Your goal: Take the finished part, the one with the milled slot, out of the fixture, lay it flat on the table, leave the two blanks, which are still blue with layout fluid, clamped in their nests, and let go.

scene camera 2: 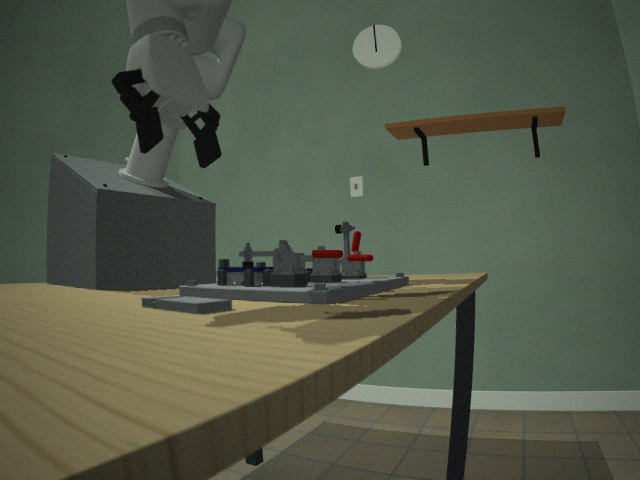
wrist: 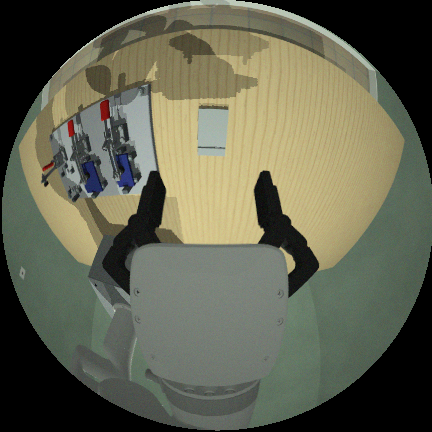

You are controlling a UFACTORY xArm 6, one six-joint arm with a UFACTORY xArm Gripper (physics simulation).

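Frame: origin at the arm's base, x ahead, y left, z up, level; centimetres.
Where they show: gripper, fingertip midpoint: [scene camera 2: 183, 154] [wrist: 208, 178]; arm's base, link origin: [scene camera 2: 143, 179] [wrist: 128, 313].
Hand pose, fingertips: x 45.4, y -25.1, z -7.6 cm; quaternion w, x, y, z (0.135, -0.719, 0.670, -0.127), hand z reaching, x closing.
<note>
Things, the pixels of their top centre, and the offset from my fingertips. "*": a spot on its surface instead. Level surfaces: height alone.
- finished part, top centre: [scene camera 2: 184, 298] [wrist: 211, 132] dz -15.3, dx +0.5, dy -0.1 cm
- table, surface height: dz -16.3 cm
- fixture, surface spot: [scene camera 2: 248, 293] * dz -15.4, dx +0.1, dy +10.8 cm
The finished part [scene camera 2: 187, 304] [wrist: 213, 129], a grey plate with a thin slot line across one end, lies flat on the table [scene camera 2: 129, 351] [wrist: 300, 150] beside the fixture [scene camera 2: 248, 293] [wrist: 142, 112]. Two blue blanks [wrist: 92, 178] [wrist: 125, 170] sit in their nests under clamps with lowered red handles. In the scene view, blue edges of the blanks [scene camera 2: 235, 269] show among the clamps. My gripper [scene camera 2: 178, 155] [wrist: 208, 178] is open and empty, high above the table and apart from the part.
A third clamp [scene camera 2: 353, 258] [wrist: 59, 159] at the fixture's far end stands with its arm raised. The grey robot pedestal [scene camera 2: 155, 237] stands behind the fixture. A wooden shelf [scene camera 2: 480, 122] and a round clock [scene camera 2: 376, 46] are on the wall.
</note>
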